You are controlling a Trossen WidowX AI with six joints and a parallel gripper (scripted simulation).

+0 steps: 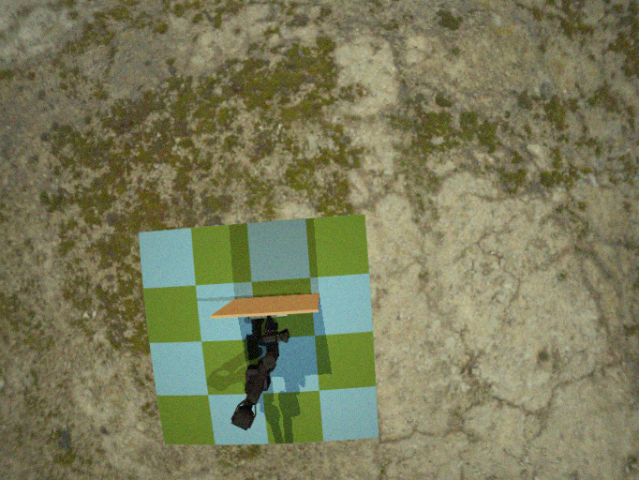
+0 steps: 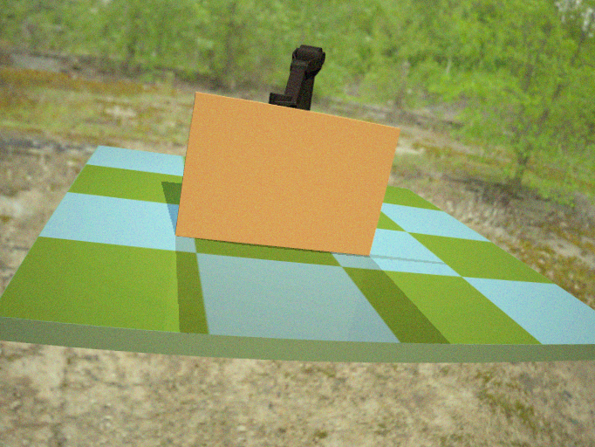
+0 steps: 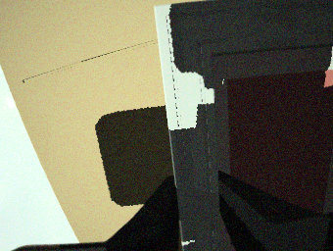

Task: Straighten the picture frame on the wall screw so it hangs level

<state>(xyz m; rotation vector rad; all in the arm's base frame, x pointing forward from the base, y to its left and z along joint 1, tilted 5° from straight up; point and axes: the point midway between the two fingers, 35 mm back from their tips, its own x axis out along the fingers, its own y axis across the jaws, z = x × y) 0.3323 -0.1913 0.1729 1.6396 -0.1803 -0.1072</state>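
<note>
Now: the picture frame 50 mm below my gripper tip, 10 mm to the left of it and 10 mm ahead of it. From my gripper tip the other things lie so: orange wall panel 70 mm below, 20 mm ahead.
</note>
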